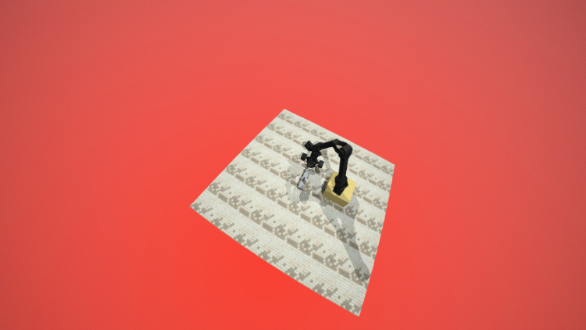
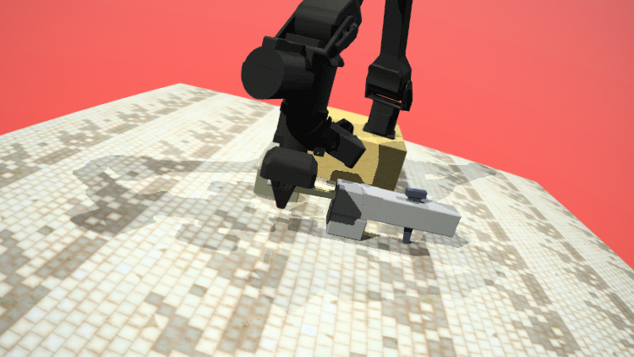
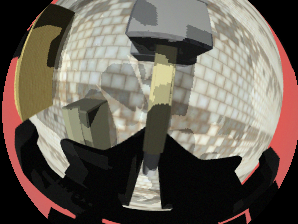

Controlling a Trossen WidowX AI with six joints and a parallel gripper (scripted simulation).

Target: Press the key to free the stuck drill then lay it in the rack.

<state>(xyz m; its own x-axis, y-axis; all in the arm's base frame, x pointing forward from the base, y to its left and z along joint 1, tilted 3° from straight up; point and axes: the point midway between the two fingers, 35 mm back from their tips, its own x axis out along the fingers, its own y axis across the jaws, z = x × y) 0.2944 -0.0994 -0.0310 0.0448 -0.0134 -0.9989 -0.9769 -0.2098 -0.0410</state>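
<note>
The drill is 4 cm to the left of my gripper tip, 3 cm above it and 1 cm behind it. From my gripper tip the other things lie so: dark key (18 cm to the left, 4 cm behind, 4 cm above); then grey housing (15 cm to the left, 3 cm behind, 3 cm above); then rack (7 cm behind, 3 cm to the right).
</note>
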